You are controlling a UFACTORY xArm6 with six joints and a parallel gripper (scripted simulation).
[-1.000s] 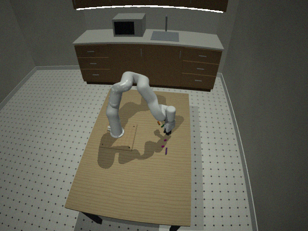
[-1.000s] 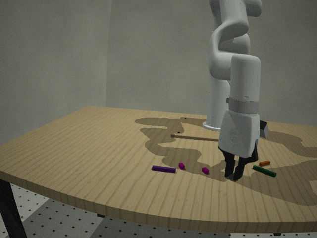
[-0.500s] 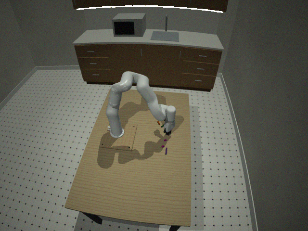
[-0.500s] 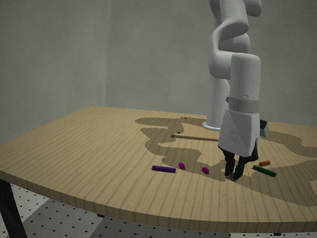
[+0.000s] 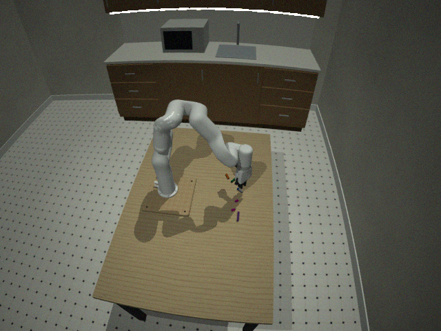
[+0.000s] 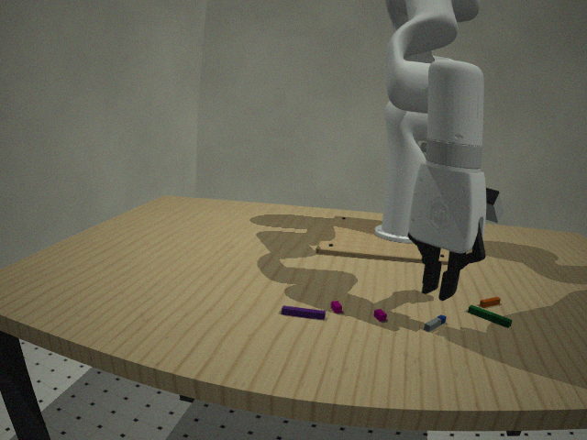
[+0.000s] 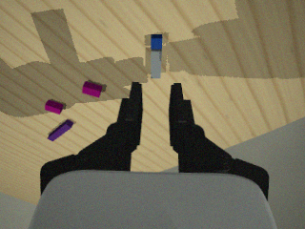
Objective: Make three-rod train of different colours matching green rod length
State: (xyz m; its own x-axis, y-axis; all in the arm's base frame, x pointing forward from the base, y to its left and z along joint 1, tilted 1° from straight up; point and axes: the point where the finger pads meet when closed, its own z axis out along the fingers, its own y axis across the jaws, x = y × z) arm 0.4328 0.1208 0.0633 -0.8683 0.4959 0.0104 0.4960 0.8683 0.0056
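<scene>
Now: the orange rod 110 mm behind my hand, 90 mm to the left of it and 70 mm below it. From my hand the other things lie so: grey rod (70 mm below); then green rod (60 mm behind, 90 mm to the left, 70 mm below); then blue rod (20 mm behind, 10 mm to the left, 70 mm below).
</scene>
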